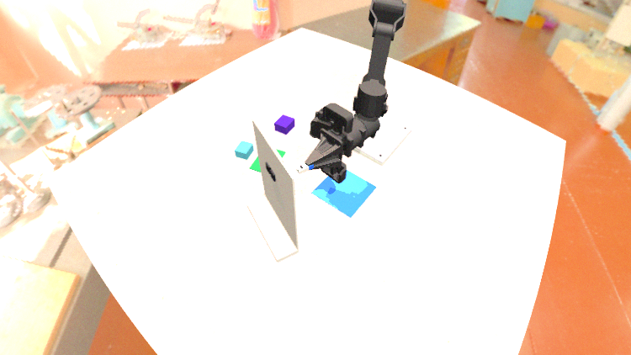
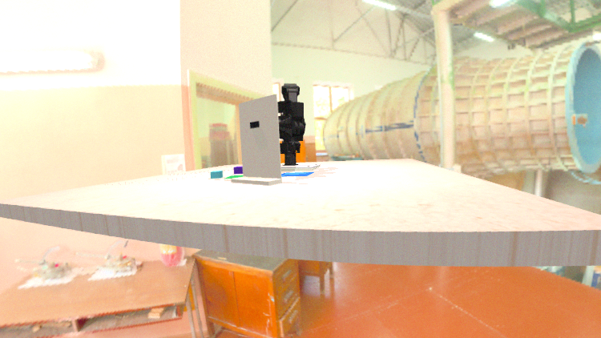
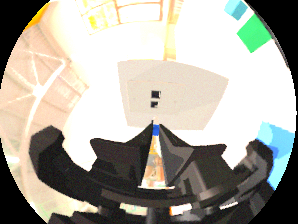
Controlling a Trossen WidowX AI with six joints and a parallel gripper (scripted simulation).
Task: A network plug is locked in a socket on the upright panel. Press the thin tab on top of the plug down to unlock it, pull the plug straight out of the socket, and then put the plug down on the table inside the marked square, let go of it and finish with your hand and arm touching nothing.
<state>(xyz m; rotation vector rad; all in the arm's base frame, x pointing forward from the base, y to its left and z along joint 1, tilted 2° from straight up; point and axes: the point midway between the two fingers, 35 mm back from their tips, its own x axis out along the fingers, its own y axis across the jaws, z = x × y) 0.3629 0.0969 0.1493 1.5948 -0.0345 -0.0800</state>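
Now: the blue marked square 120 mm behind my gripper tip, 20 mm to the left of it and 170 mm below it. Also, from my gripper tip: upright panel 60 mm ahead, 40 mm to the right, 60 mm below.
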